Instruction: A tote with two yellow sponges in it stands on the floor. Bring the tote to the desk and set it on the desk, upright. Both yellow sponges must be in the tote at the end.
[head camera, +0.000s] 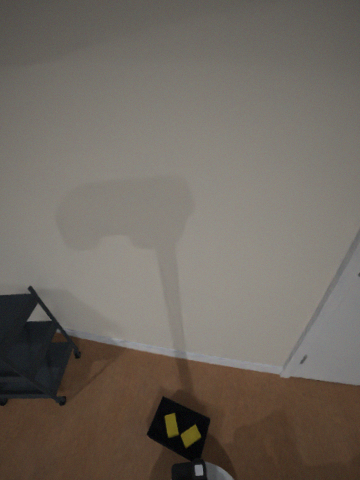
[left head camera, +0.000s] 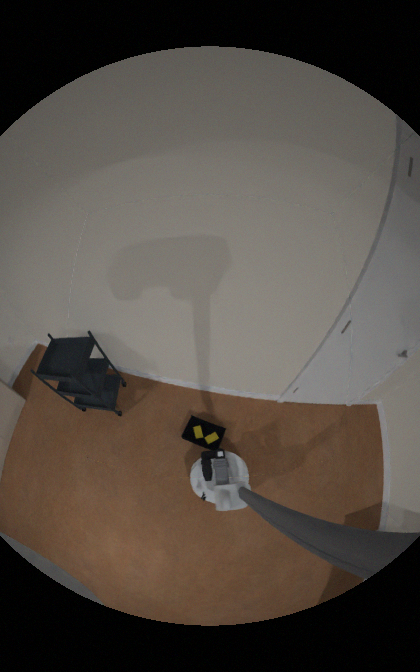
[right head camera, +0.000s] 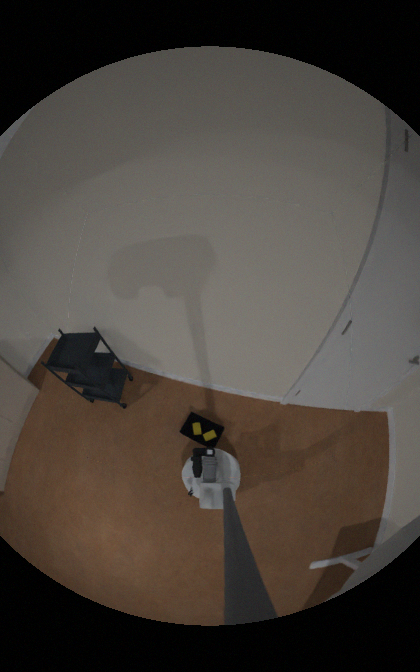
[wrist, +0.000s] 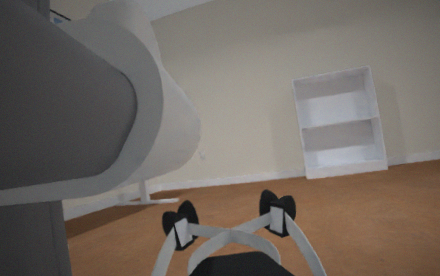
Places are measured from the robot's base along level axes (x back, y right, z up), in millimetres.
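Where they show: gripper, fingertip midpoint: (wrist: 228, 211).
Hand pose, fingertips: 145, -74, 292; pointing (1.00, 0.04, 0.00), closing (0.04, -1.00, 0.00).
Note:
Things, the pixels of their centre, and the offset from my fingertips, as dx, dy, dz.
- black tote at the middle of its body: (head camera: 179, 428) -505, -15, -269
- second yellow sponge at the middle of its body: (head camera: 190, 436) -471, +45, -294
The black tote (head camera: 187, 409) (left head camera: 210, 426) (right head camera: 209, 425) stands upright on the floor, close in front of the robot's round white base. One yellow sponge (head camera: 171, 425) (left head camera: 198, 432) (right head camera: 197, 428) and a second yellow sponge (head camera: 190, 436) (left head camera: 212, 437) (right head camera: 209, 435) lie in it, side by side. My gripper (wrist: 228, 211) is open and empty in the wrist view, its fingertips apart above the floor, and the tote does not show there. The fingers cannot be made out in the head views. A white leg of the desk (right head camera: 340, 559) (wrist: 145, 192) shows at the lower right of the right head view.
A dark three-tier cart (head camera: 15, 310) (left head camera: 65, 355) (right head camera: 75, 350) stands left of the tote by the wall. A white door (left head camera: 390, 300) (right head camera: 385, 300) is at the right. A beige cabinet (right head camera: 12, 425) stands at the far left. A white bookshelf (wrist: 345, 171) stands against a wall.

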